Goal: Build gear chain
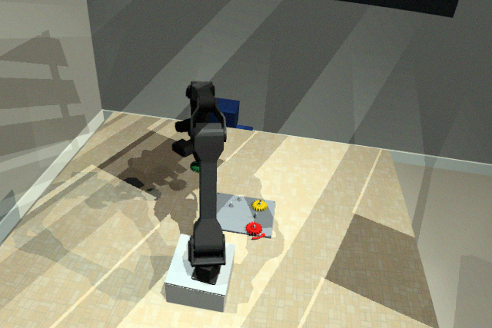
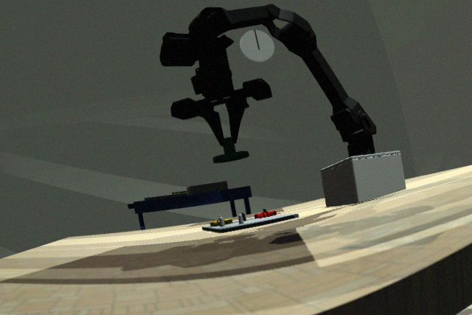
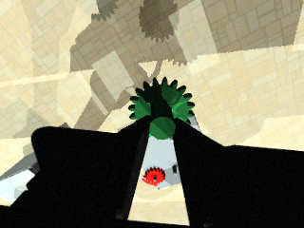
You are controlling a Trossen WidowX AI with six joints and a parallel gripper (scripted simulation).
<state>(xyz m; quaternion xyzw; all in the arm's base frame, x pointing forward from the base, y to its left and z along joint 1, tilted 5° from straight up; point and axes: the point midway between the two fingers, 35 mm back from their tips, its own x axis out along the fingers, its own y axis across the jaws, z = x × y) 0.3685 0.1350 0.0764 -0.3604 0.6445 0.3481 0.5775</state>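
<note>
The grey board is 40 mm behind my gripper tip, 160 mm to the right of it and 160 mm below it. From my gripper tip the other things lie so: yellow gear 210 mm to the right, 150 mm below; red gear 110 mm behind, 220 mm to the right, 150 mm below; green gear 10 mm below.
</note>
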